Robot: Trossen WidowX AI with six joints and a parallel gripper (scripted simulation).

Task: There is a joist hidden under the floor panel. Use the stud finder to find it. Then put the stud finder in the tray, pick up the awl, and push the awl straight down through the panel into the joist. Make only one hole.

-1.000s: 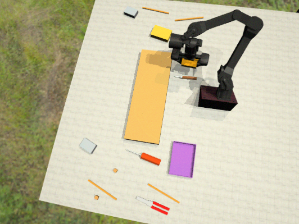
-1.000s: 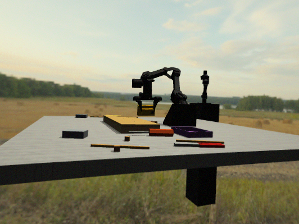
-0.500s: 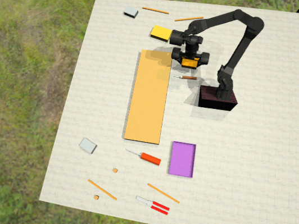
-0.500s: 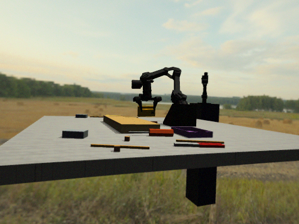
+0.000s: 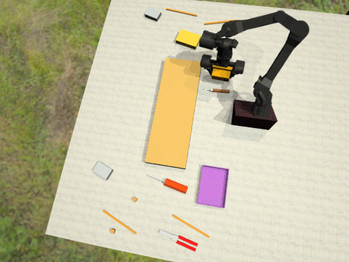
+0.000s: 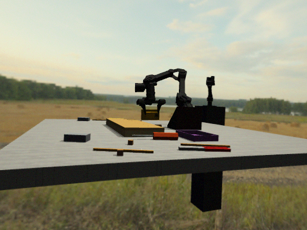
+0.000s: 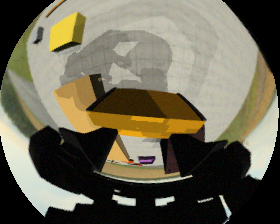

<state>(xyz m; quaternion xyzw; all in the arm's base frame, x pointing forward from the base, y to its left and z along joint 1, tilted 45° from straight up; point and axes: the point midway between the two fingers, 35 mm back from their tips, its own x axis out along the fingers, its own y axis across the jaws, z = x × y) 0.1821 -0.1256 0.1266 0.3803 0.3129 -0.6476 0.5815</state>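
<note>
Right now my gripper tip is 20 mm past the yellow stud finder. Also, from my gripper tip: yellow block: 230 mm to the right, 180 mm ahead, 60 mm below; purple tray: 490 mm to the left, 60 mm below, 20 mm behind; awl: 70 mm below, 40 mm to the left, 20 mm ahead.
</note>
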